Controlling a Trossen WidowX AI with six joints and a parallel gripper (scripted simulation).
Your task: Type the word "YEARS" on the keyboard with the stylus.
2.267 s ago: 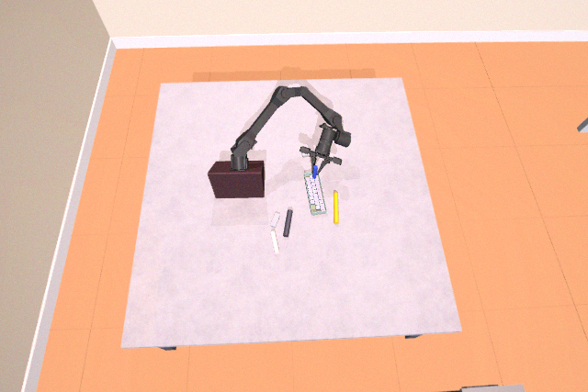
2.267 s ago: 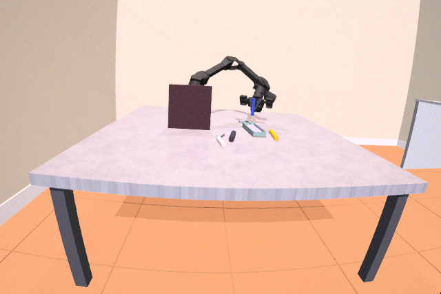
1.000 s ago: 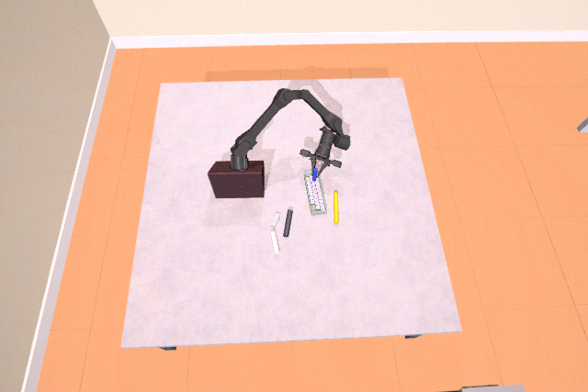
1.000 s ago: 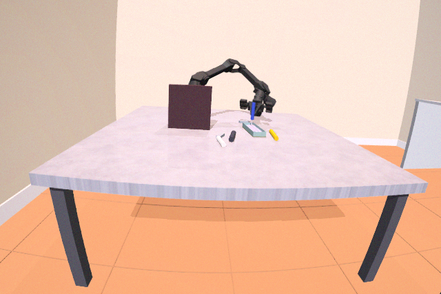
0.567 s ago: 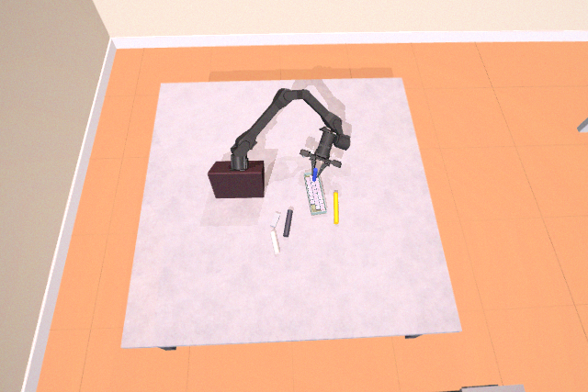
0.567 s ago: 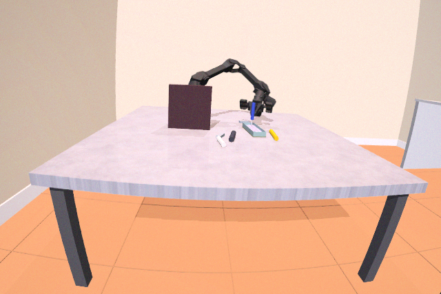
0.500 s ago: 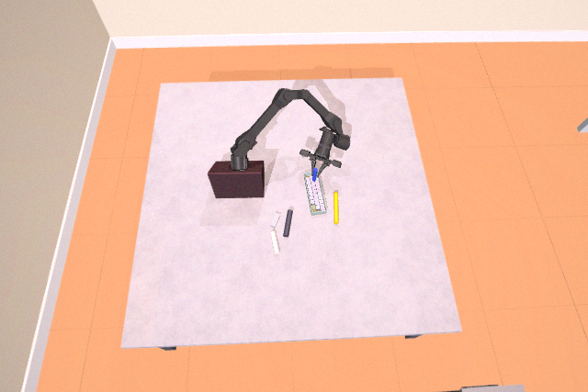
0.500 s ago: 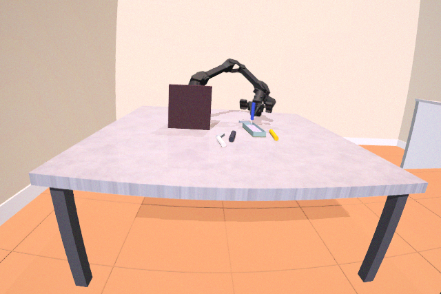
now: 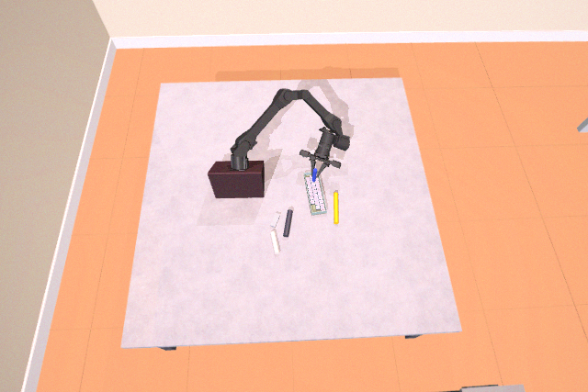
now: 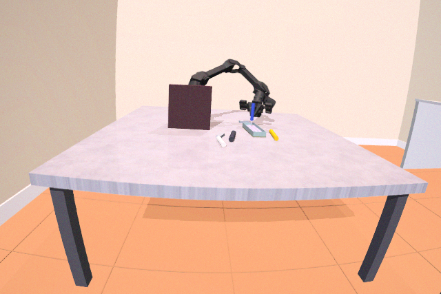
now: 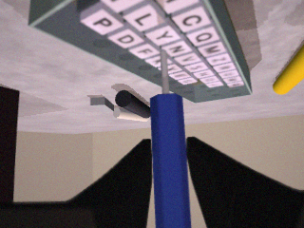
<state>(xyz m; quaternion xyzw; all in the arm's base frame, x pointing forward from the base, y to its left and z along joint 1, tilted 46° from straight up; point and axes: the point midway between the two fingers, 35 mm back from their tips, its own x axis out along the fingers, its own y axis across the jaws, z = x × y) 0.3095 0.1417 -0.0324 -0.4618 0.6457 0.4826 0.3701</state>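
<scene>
The yellow cylinder lies 110 mm to the right of my gripper tip, 110 mm ahead of it and 70 mm below it. From my gripper tip the other things lie so: black cylinder: 200 mm to the right, 100 mm behind, 70 mm below; then stylus tip: 50 mm below; then stylus: 10 mm below.
</scene>
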